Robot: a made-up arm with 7 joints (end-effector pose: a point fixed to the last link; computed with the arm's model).
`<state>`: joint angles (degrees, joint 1 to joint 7).
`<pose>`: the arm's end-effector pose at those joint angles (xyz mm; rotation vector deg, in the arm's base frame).
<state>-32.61 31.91 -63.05 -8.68 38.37 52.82 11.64</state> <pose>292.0 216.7 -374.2 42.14 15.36 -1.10</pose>
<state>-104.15 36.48 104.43 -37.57 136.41 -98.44 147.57</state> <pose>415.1 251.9 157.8 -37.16 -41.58 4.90</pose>
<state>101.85 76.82 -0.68 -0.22 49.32 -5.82 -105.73</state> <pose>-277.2 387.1 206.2 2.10 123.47 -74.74</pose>
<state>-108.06 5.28 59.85 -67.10 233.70 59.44 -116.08</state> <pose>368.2 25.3 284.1 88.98 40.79 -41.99</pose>
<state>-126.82 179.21 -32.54 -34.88 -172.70 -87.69 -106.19</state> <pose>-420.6 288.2 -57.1 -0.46 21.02 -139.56</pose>
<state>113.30 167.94 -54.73 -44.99 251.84 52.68 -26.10</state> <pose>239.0 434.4 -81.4 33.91 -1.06 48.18</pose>
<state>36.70 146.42 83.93 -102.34 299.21 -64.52 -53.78</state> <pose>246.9 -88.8 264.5 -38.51 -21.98 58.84</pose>
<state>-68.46 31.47 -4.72 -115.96 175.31 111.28 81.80</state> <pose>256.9 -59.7 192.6 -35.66 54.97 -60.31</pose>
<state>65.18 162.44 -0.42 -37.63 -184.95 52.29 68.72</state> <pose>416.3 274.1 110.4 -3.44 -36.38 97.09</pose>
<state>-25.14 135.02 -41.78 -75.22 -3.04 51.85 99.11</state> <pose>196.2 348.5 201.8 95.40 -87.55 29.27</pose>
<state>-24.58 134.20 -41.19 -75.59 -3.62 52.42 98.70</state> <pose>201.0 347.9 196.0 95.32 -87.16 28.57</pose>
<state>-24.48 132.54 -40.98 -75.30 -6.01 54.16 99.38</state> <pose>205.5 351.0 187.3 96.46 -87.76 28.37</pose>
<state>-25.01 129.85 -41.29 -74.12 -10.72 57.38 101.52</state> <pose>209.6 358.3 174.9 99.12 -89.85 28.67</pose>
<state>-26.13 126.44 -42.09 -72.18 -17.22 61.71 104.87</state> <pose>213.5 368.5 159.9 102.85 -93.48 28.98</pose>
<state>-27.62 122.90 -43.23 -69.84 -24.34 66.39 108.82</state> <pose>217.1 379.0 144.3 106.78 -98.20 28.75</pose>
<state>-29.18 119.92 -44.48 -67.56 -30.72 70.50 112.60</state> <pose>219.9 387.9 131.3 110.05 -103.08 27.81</pose>
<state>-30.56 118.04 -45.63 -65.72 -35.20 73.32 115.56</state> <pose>220.8 394.3 123.8 112.26 -107.00 26.74</pose>
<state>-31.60 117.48 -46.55 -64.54 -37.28 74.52 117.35</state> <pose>219.1 398.4 123.0 113.47 -109.19 26.20</pose>
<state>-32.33 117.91 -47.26 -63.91 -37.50 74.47 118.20</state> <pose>215.1 400.7 127.1 114.01 -109.89 26.34</pose>
